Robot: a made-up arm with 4 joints. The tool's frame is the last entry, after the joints.
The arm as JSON. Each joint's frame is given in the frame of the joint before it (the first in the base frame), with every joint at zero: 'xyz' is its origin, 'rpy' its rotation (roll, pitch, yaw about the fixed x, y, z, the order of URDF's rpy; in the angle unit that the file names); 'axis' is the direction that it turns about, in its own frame. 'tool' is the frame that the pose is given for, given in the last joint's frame.
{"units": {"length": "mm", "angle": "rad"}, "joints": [
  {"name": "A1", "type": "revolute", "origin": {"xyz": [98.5, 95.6, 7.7], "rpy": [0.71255, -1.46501, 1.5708]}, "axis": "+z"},
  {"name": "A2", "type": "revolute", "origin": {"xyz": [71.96, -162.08, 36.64], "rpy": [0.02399, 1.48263, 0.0]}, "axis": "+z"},
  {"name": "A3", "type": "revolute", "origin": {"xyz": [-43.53, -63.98, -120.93], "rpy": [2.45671, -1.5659, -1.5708]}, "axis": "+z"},
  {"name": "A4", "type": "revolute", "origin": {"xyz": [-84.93, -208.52, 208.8], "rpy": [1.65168, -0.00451, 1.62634]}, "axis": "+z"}
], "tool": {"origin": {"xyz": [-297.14, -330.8, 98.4], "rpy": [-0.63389, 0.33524, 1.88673]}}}
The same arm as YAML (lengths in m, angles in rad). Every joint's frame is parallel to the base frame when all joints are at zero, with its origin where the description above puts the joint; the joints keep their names.
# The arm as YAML. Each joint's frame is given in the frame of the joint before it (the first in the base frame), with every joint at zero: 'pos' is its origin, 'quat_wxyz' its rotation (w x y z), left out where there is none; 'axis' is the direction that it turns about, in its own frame. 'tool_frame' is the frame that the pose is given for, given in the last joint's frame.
length_unit: m
angle_unit: rad
joints:
  - joint: A1
    pos: [0.0985, 0.0956, 0.0077]
    axis: [0.653769, -0.752464, 0.079896]
  - joint: A2
    pos: [0.1466, 0.0854, 0.0633]
    axis: [0.075703, 0.054502, 0.99564]
  - joint: A3
    pos: [0.0675, 0.0019, -0.1267]
    axis: [0.996479, 0.0224, -0.080798]
  - joint: A4
    pos: [0.1957, 0.2079, -0.113]
    axis: "+z"
tool_frame:
  pos: [-0.3387, 0.2881, 0.0984]
  quat_wxyz: [0.914263, -0.329841, 0.103771, 0.21109]

